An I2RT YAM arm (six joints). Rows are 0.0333 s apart.
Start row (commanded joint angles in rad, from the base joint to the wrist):
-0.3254 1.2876 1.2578 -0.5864 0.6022 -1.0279
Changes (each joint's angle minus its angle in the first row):
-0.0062 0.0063 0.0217 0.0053 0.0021 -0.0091
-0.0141 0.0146 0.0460 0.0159 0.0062 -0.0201
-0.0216 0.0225 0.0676 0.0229 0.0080 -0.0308
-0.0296 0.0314 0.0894 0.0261 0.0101 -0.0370
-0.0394 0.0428 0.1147 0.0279 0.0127 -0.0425
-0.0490 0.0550 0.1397 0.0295 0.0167 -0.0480
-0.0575 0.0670 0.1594 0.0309 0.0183 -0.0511
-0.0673 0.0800 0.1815 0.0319 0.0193 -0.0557
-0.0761 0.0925 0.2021 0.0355 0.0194 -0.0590
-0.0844 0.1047 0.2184 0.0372 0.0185 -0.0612
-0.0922 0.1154 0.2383 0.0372 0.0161 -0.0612
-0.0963 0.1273 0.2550 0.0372 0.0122 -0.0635
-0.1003 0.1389 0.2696 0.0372 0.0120 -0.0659
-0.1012 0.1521 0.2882 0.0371 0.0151 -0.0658
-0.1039 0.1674 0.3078 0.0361 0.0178 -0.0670
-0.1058 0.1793 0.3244 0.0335 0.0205 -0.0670
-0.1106 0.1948 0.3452 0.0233 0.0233 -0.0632
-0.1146 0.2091 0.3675 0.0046 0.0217 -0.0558
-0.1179 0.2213 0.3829 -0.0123 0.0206 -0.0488
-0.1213 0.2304 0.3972 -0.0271 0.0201 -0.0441
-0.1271 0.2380 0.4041 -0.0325 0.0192 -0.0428
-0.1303 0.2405 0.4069 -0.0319 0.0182 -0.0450
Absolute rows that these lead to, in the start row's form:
-0.3316 1.2939 1.2795 -0.5811 0.6043 -1.0370
-0.3395 1.3022 1.3038 -0.5705 0.6084 -1.0480
-0.3470 1.3101 1.3254 -0.5635 0.6102 -1.0587
-0.3550 1.3190 1.3472 -0.5603 0.6123 -1.0649
-0.3648 1.3304 1.3725 -0.5585 0.6149 -1.0704
-0.3744 1.3426 1.3975 -0.5569 0.6189 -1.0759
-0.3829 1.3546 1.4172 -0.5555 0.6205 -1.0790
-0.3927 1.3676 1.4393 -0.5545 0.6215 -1.0836
-0.4015 1.3801 1.4599 -0.5509 0.6216 -1.0869
-0.4098 1.3923 1.4762 -0.5492 0.6207 -1.0891
-0.4176 1.4030 1.4961 -0.5492 0.6183 -1.0891
-0.4217 1.4149 1.5128 -0.5492 0.6144 -1.0914
-0.4257 1.4265 1.5274 -0.5492 0.6142 -1.0938
-0.4266 1.4397 1.5460 -0.5493 0.6173 -1.0937
-0.4293 1.4550 1.5656 -0.5503 0.6200 -1.0949
-0.4312 1.4669 1.5822 -0.5529 0.6227 -1.0949
-0.4360 1.4824 1.6030 -0.5631 0.6255 -1.0911
-0.4400 1.4967 1.6253 -0.5818 0.6239 -1.0837
-0.4433 1.5089 1.6407 -0.5987 0.6228 -1.0767
-0.4467 1.5180 1.6550 -0.6135 0.6223 -1.0720
-0.4525 1.5256 1.6619 -0.6189 0.6214 -1.0707
-0.4557 1.5281 1.6647 -0.6183 0.6204 -1.0729

